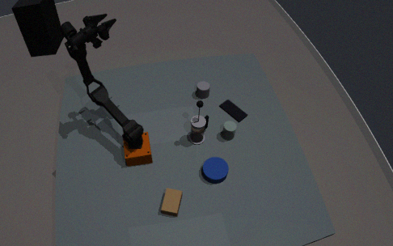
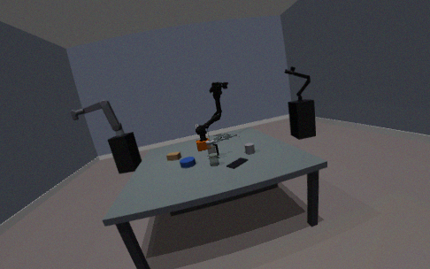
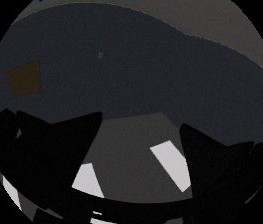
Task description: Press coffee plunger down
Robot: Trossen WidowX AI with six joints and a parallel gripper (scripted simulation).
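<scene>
Now: gripper tip 400 mm short of the coffee press, 220 mm to the left of it and 460 mm above it. From my gripper tip the other things lie so: blue disc (460 mm ahead, 430 mm to the right, 560 mm below); then tan block (250 mm ahead, 590 mm to the right, 560 mm below).
</scene>
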